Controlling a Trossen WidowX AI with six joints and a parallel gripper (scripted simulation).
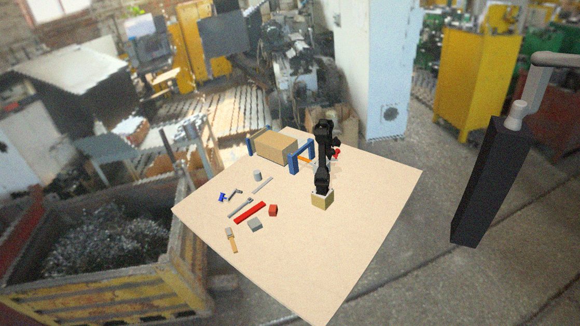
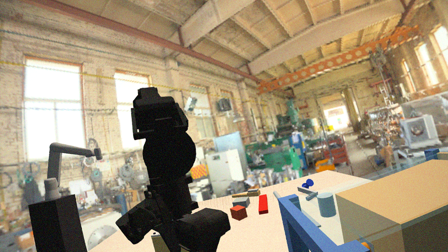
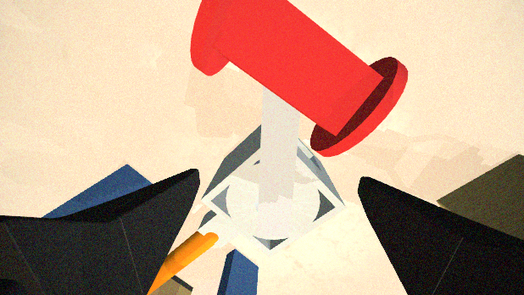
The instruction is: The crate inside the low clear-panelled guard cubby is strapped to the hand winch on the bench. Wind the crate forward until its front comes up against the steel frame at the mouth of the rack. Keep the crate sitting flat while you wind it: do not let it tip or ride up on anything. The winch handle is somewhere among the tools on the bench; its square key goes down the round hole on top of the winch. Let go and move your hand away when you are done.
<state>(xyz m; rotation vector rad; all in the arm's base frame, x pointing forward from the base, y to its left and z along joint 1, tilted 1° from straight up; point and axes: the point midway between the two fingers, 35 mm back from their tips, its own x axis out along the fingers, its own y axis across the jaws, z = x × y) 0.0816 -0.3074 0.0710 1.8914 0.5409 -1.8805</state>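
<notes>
My gripper tip is now 1 cm past the red-knobbed winch handle, 1 cm to the left of it and 2 cm above it. The rest, counted from my gripper tip: red knob 5 cm behind, 3 cm to the right; blue steel frame 20 cm ahead, 1 cm to the right, 3 cm below; grey winch 3 cm ahead, 2 cm to the left, 10 cm below.
</notes>
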